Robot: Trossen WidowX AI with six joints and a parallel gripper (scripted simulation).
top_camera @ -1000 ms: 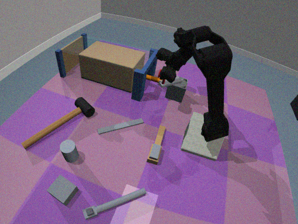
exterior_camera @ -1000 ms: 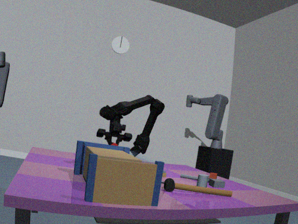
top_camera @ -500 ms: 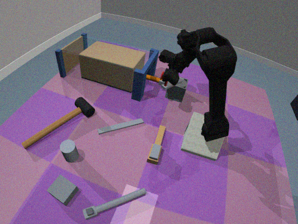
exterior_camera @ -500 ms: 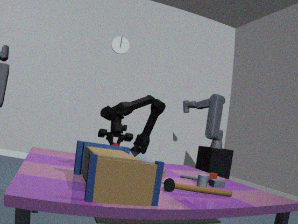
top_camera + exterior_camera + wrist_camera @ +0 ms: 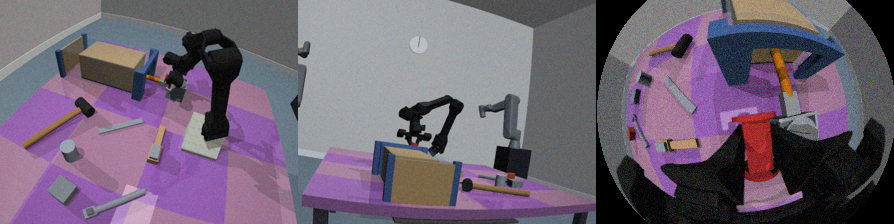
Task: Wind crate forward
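Now: gripper tip 40 mm to the left of the grey crank handle, 30 mm past it and 30 mm above it. The rest, counted from my gripper tip: grey winch 100 mm to the right, 100 mm below, 60 mm behind; blue frame 110 mm ahead, 90 mm to the right, 30 mm below; red knob 20 mm behind.
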